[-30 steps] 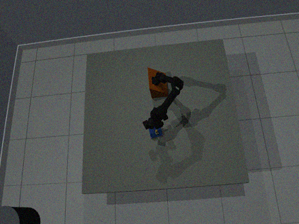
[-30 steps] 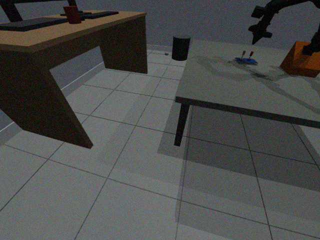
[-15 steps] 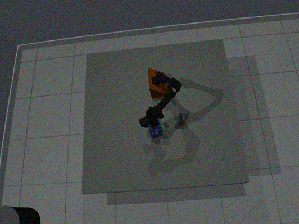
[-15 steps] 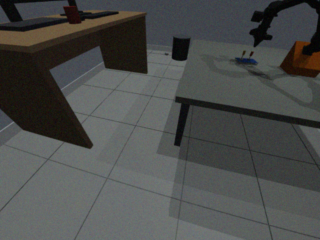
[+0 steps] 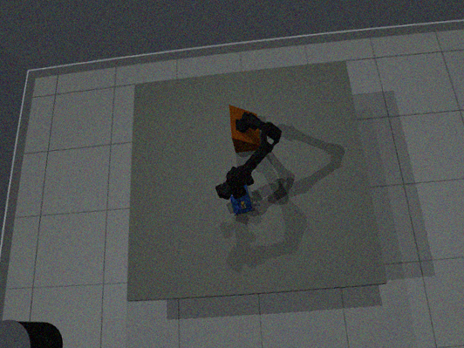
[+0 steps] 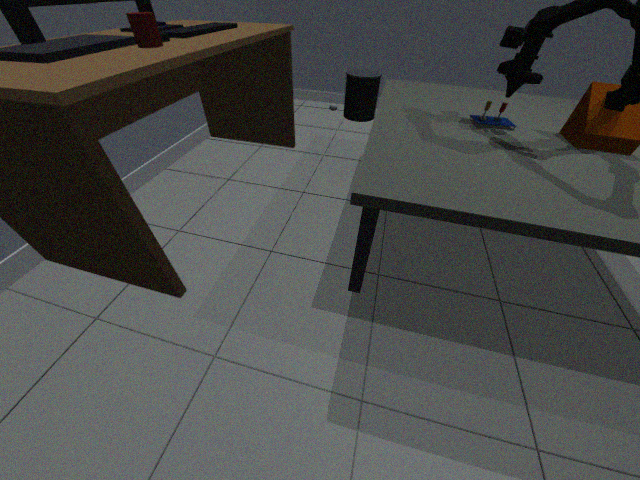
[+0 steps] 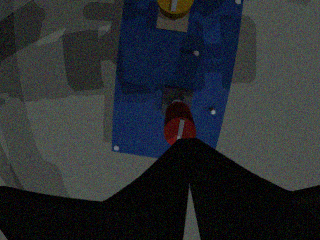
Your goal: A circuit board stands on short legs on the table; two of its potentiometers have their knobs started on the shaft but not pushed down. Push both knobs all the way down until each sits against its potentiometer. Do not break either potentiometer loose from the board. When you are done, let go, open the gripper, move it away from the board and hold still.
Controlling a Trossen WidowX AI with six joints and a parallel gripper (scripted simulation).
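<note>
Right now the red knob is 30 mm below my gripper tip. Also, from my gripper tip: yellow knob (60 mm ahead, 30 mm to the left, 30 mm below).
</note>
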